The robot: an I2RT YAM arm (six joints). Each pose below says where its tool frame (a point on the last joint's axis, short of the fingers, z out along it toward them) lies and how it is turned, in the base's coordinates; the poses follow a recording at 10 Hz.
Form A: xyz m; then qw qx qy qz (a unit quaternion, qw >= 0).
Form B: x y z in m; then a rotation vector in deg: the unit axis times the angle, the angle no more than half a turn. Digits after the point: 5 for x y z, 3 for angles.
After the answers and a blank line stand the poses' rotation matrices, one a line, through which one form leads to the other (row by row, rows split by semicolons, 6 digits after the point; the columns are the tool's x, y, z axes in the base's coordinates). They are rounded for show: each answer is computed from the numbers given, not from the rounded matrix.
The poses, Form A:
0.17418, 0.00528, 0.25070, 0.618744, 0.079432, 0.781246, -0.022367
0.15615, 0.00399, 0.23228, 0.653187, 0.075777, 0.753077, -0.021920
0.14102, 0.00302, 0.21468, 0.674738, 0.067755, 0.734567, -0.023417
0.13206, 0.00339, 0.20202, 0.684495, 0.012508, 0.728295, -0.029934
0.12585, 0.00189, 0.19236, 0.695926, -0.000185, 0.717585, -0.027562
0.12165, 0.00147, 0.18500, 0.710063, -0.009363, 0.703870, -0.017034
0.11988, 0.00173, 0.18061, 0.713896, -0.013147, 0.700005, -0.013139
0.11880, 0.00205, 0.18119, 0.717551, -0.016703, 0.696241, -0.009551
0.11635, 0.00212, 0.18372, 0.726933, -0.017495, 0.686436, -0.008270
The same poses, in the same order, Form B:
0.17418, 0.00528, 0.25070, 10.470, 102.978, -2.948
0.15615, 0.00399, 0.23228, 9.851, 97.900, -2.850
0.14102, 0.00302, 0.21468, 8.733, 94.683, -3.018
0.13206, 0.00339, 0.20202, 1.606, 93.515, -3.844
0.12585, 0.00189, 0.19236, -0.024, 91.730, -3.523
0.12165, 0.00147, 0.18500, -1.190, 89.486, -2.166
0.11988, 0.00173, 0.18061, -1.669, 88.863, -1.668
0.11880, 0.00205, 0.18119, -2.117, 88.261, -1.211
0.11635, 0.00212, 0.18372, -2.210, 86.706, -1.045

-0.221692 0.151791 0.963230; 0.096433 0.986381 -0.133245; -0.970337 0.063348 -0.233311
-0.135210 0.142767 0.980477; 0.085496 0.987555 -0.132008; -0.987121 0.065978 -0.145733
-0.080275 0.131142 0.988108; 0.067941 0.989722 -0.125837; -0.994455 0.057031 -0.088360
-0.062620 0.059198 0.996280; -0.022760 0.997895 -0.060725; -0.997778 -0.026478 -0.061141
-0.031375 0.038097 0.998781; -0.038628 0.998481 -0.039299; -0.998761 -0.039814 -0.029856
0.008554 0.011010 0.999903; -0.037371 0.999244 -0.010683; -0.999265 -0.037276 0.008959
0.019641 0.000354 0.999807; -0.037166 0.999309 0.000376; -0.999116 -0.037166 0.019640
0.030316 -0.009552 0.999495; -0.036965 0.999260 0.010671; -0.998857 -0.037270 0.029940
0.057475 -0.011995 0.998275; -0.036042 0.999251 0.014082; -0.997696 -0.036789 0.056999

